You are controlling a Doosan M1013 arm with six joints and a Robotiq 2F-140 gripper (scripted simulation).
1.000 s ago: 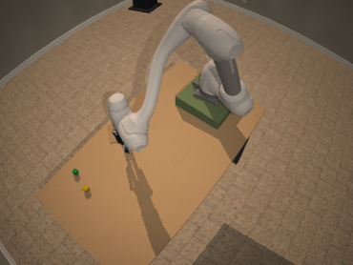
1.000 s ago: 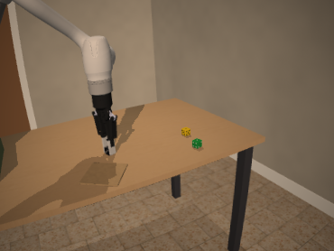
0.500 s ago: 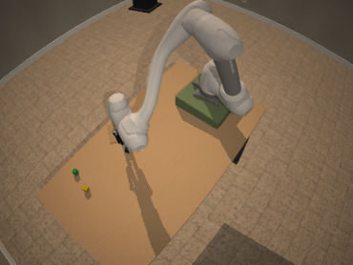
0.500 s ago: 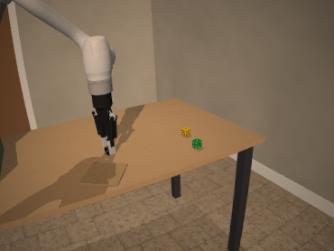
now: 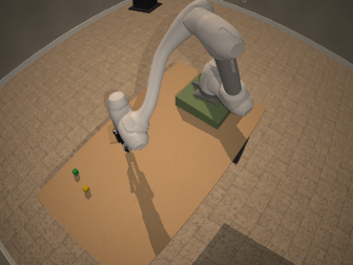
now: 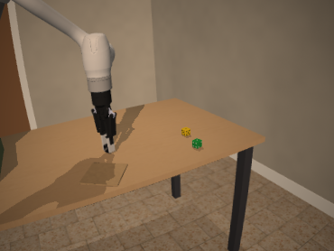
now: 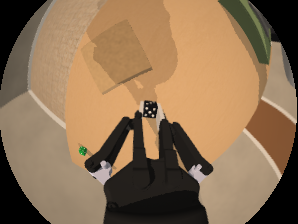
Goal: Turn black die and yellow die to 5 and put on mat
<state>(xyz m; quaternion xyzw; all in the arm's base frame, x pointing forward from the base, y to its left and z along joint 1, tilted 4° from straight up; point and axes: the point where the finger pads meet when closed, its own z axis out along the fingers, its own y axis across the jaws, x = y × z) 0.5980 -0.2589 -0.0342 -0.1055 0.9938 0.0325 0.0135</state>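
The mat is 9 cm behind my hand, 13 cm to the right of it and 5 cm below it. The rest, counted from my hand: black die: 2 cm below; green die: 29 cm ahead, 20 cm to the right, 3 cm below; yellow die: 34 cm ahead, 8 cm to the right, 3 cm below.
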